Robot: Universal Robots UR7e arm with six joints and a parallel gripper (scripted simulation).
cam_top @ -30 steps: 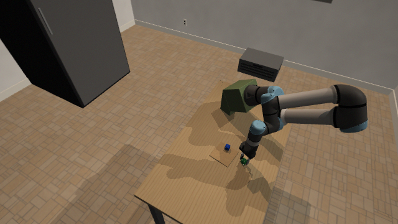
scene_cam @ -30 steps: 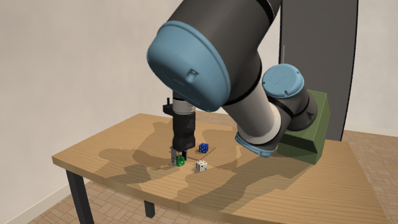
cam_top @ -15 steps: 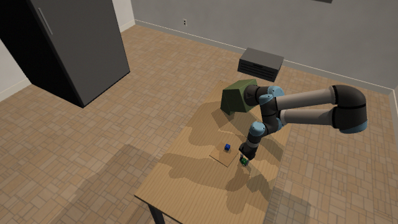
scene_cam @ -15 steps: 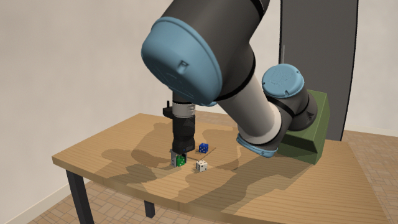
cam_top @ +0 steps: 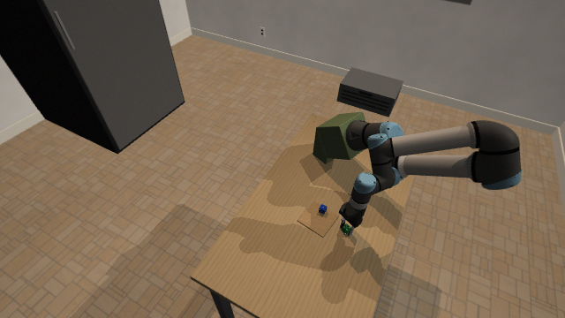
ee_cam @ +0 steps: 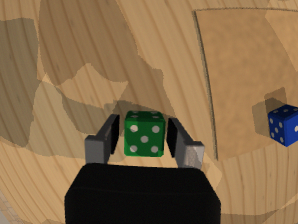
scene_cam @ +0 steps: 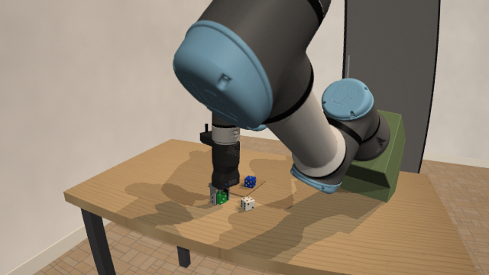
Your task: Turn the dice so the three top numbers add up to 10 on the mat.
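Now: the green die right at my hand. Round my hand: tan mat: 130 mm to the right, 20 mm below, 20 mm ahead; blue die: 140 mm to the right, 30 mm behind; white die: 90 mm behind, 10 mm to the right.
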